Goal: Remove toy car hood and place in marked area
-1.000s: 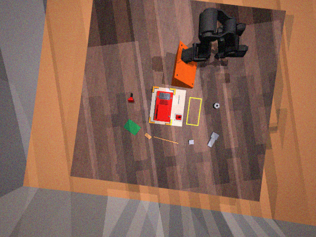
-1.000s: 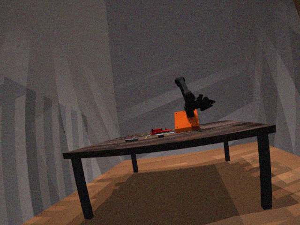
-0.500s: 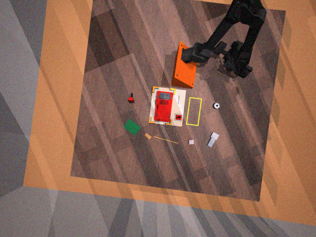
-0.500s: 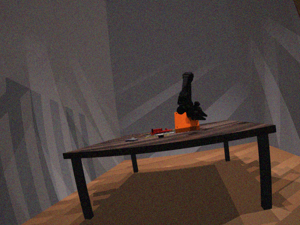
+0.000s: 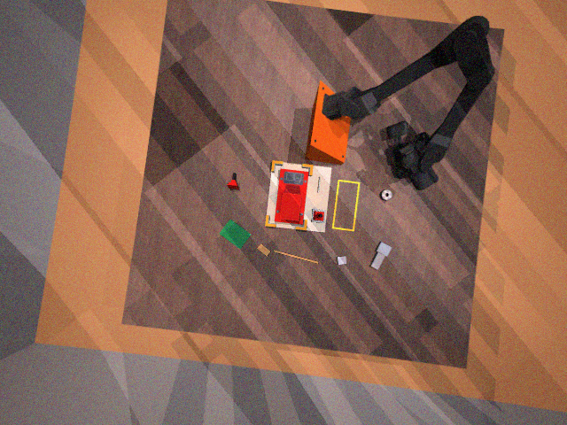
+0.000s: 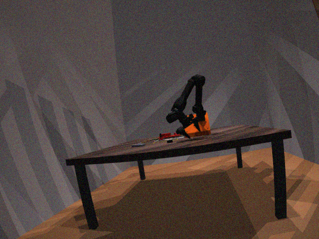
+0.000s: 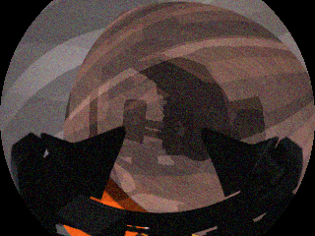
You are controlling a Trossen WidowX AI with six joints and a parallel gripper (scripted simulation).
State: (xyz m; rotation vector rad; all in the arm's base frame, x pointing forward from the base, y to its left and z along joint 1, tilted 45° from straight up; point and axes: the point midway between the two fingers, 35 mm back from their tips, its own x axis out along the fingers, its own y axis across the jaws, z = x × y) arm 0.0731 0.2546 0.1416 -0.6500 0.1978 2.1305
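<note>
My gripper tip is 360 mm to the left of the hood, 280 mm short of it and 10 mm below it. From my gripper tip the other things lie so: tan chip: 460 mm ahead, 440 mm to the right, 20 mm below; thin stick: 460 mm ahead, 310 mm to the right, 20 mm below; grey piece: 410 mm ahead, 20 mm below.
</note>
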